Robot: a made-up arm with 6 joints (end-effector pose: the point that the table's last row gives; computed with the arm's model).
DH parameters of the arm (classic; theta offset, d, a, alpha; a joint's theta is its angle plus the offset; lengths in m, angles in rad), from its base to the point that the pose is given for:
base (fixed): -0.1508 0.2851 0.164 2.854
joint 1: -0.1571 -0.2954 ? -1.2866
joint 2: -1.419 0 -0.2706 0
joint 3: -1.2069 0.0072 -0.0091 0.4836
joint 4: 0 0.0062 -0.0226 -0.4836
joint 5: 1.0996 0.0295 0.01 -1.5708
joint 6: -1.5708 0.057 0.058 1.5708
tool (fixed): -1.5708 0.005 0 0
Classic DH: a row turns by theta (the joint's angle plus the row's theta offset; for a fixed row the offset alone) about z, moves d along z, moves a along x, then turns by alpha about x.
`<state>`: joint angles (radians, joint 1 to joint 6).
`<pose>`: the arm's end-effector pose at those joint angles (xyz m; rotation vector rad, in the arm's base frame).
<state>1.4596 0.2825 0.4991 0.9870 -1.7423 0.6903</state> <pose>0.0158 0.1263 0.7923 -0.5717 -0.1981 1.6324</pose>
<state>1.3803 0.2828 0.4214 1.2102 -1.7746 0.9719</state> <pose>0.0228 0.1121 0.7927 -0.7752 -0.3020 1.7248</pose>
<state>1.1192 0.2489 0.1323 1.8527 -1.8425 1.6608</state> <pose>0.0650 0.0639 0.8070 -1.1185 -0.7493 2.1113</pose>
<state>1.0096 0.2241 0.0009 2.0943 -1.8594 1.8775</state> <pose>0.0891 0.0492 0.8138 -1.1344 -0.9937 2.2753</pose>
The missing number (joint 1, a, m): 0.0543
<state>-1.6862 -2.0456 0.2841 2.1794 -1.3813 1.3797</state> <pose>0.1168 0.3313 0.3122 -2.1030 -0.3475 -0.7566</pose>
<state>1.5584 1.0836 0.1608 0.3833 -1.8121 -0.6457</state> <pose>0.0568 0.2438 0.6425 0.3744 0.5026 1.4772</pose>
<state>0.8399 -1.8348 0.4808 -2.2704 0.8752 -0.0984</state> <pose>0.2892 -0.2248 0.6266 2.2615 -0.3539 0.4360</pose>
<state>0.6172 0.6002 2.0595 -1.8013 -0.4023 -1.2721</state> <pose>0.0265 0.0546 0.8106 -0.7642 0.9179 2.1898</pose>
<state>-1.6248 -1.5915 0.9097 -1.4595 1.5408 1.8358</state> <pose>0.2171 0.3647 0.4032 -1.5781 1.2256 -2.0552</pose>
